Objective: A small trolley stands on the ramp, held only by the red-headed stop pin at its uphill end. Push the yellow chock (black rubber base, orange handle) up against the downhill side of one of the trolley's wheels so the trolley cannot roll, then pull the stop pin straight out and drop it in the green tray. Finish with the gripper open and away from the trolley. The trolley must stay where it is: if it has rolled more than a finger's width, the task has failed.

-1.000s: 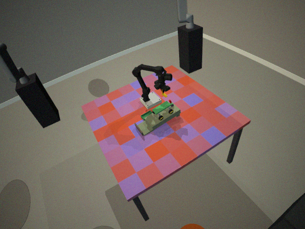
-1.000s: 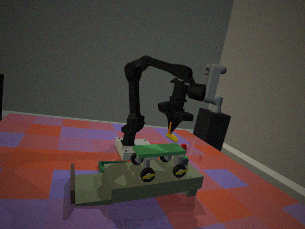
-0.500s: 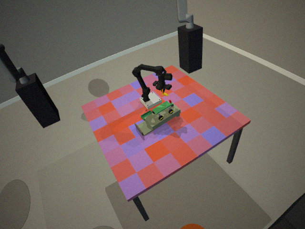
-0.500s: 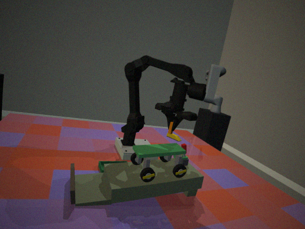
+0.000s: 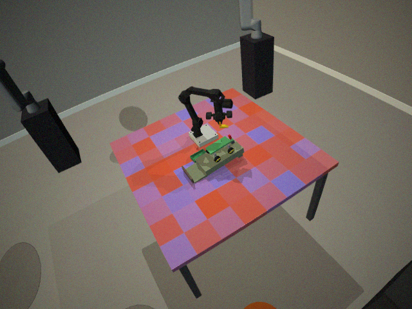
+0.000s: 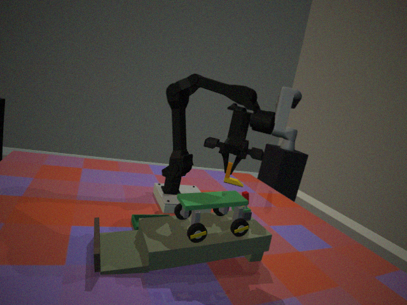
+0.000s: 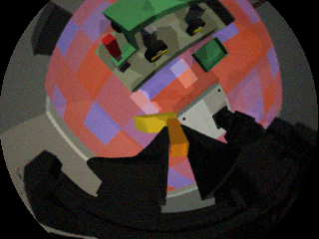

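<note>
Now: gripper tip 10 mm short of the yellow chock, 20 mm to the right of it and 10 mm above it. Round my gripper tip: dark end board 180 mm ahead, 380 mm to the right, 140 mm below; then red-headed stop pin 140 mm ahead, 40 mm below; then green tray 40 mm ahead, 220 mm to the right, 180 mm below.
</note>
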